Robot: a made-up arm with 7 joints.
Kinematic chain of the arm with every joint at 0, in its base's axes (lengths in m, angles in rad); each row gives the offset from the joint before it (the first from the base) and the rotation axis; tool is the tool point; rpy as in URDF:
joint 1: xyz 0 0 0 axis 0.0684 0.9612 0.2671
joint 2: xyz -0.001 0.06 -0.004 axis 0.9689 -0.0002 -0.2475
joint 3: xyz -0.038 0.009 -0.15 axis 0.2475 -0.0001 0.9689
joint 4: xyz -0.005 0 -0.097 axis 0.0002 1 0
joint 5: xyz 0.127 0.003 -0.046 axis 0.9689 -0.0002 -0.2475
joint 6: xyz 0.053 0 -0.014 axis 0.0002 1 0
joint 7: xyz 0.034 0 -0.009 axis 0.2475 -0.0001 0.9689
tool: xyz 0 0 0 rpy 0 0.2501 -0.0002
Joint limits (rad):
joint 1: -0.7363..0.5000
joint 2: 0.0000..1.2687
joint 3: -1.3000..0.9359
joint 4: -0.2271..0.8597
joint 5: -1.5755..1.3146
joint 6: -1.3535..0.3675
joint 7: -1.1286..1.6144
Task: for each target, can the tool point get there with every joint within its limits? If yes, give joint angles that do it. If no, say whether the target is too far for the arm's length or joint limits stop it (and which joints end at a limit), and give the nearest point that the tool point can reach.
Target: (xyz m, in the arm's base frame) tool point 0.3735 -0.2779 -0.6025
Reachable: no: too far | nearest point 0.2266 -0.1084 -0.3689 | short by 0.324 m
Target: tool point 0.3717 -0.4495 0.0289
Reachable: no: too far | nearest point 0.2240 -0.1490 -0.1262 | short by 0.369 m
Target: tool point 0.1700 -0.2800 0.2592
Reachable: no: joint limits stop it (at a limit: joint 1, joint 2, joint 4) | nearest point 0.2107 -0.1295 -0.1049 | short by 0.396 m
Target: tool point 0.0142 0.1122 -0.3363
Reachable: yes | joints 0.0808 0.8541 -1.0443 -0.1335 -0.1799 0.2033 0.3242
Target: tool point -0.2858 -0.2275 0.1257
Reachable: no: joint limits stop it (at a limit: joint 1, joint 2, joint 3, joint 4, joint 6) | nearest point -0.1028 -0.1445 -0.1864 | short by 0.371 m
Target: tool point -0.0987 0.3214 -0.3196
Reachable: yes | joints 0.2935 1.0469 -1.0933 0.7098 -0.6720 -0.8833 -0.3964
